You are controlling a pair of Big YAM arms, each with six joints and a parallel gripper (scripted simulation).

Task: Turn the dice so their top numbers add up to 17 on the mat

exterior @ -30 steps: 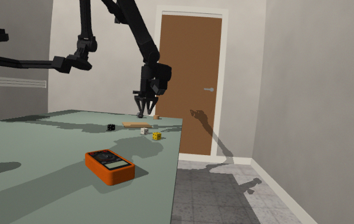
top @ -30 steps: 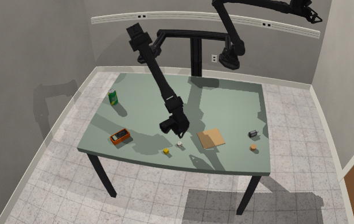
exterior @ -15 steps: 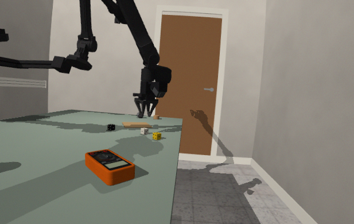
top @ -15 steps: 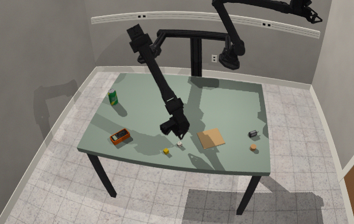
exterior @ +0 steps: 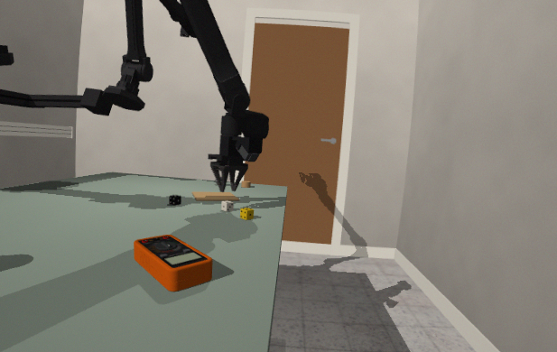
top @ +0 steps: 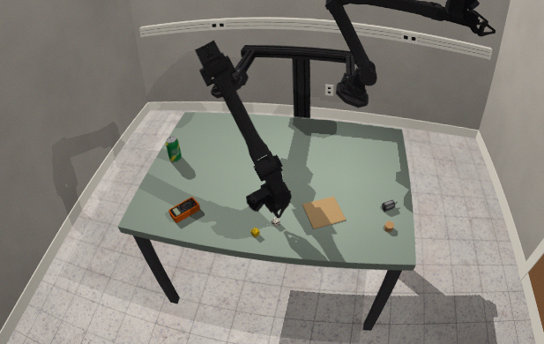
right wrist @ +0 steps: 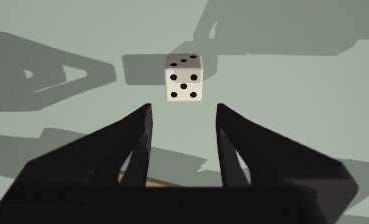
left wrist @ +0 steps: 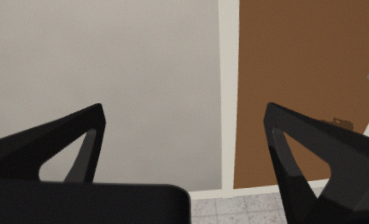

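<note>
Now: right hand 5 cm above the white die. Also, from my right hand: black die (16 cm behind, 2 cm to the left, 5 cm below); then yellow die (7 cm ahead, 7 cm to the right, 5 cm below); then tan mat (8 cm behind, 18 cm to the left, 6 cm below).
</note>
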